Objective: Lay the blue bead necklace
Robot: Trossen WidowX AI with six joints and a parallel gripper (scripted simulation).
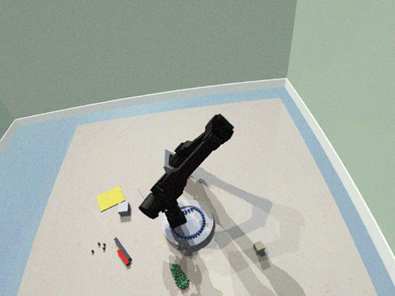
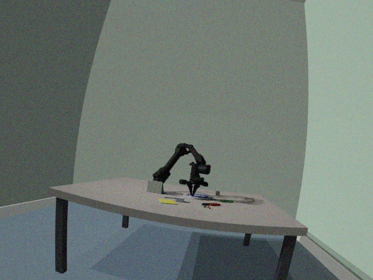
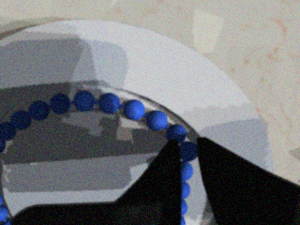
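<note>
My gripper tip is 6 cm to the right of the round bead board, 3 cm short of it and 1 cm above it. The rest, counted from my gripper tip: white cube: 22 cm to the right, 4 cm behind; then grey tool: 19 cm to the right, 15 cm ahead, 1 cm below; then stick: 14 cm to the right, 10 cm behind, 1 cm below.
</note>
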